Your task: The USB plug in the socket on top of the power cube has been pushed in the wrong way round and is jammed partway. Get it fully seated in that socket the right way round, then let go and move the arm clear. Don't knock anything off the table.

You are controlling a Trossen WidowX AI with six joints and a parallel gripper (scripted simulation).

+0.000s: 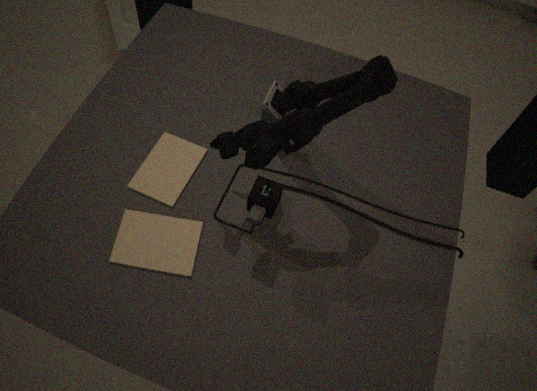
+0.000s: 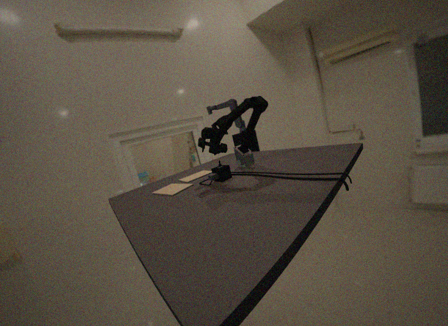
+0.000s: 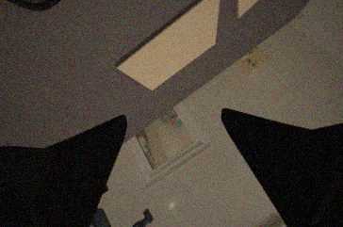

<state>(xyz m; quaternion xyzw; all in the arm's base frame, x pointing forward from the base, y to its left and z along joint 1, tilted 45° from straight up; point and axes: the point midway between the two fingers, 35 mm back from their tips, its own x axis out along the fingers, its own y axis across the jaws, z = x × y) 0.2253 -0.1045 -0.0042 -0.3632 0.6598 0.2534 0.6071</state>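
My gripper tip is 6 cm short of the USB plug, 16 cm to the right of it and 6 cm above it. From my gripper tip the other things lie so: USB socket (6 cm ahead, 15 cm to the left, 8 cm below).
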